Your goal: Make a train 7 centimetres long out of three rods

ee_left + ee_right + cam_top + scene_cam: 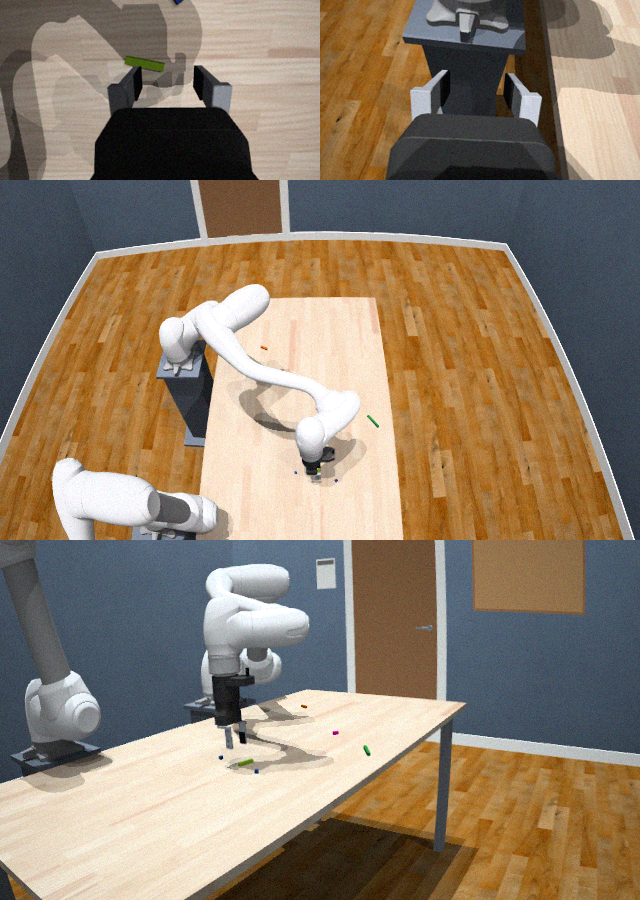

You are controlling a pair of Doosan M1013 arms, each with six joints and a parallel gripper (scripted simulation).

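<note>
The lime rod lies 30 mm to the left of my left hand and 70 mm below it. From my left hand the other things lie so: orange rod 250 mm behind, 760 mm to the left, 70 mm below; magenta rod 90 mm ahead, 420 mm to the left, 70 mm below; green rod 270 mm ahead, 280 mm to the left, 70 mm below.
</note>
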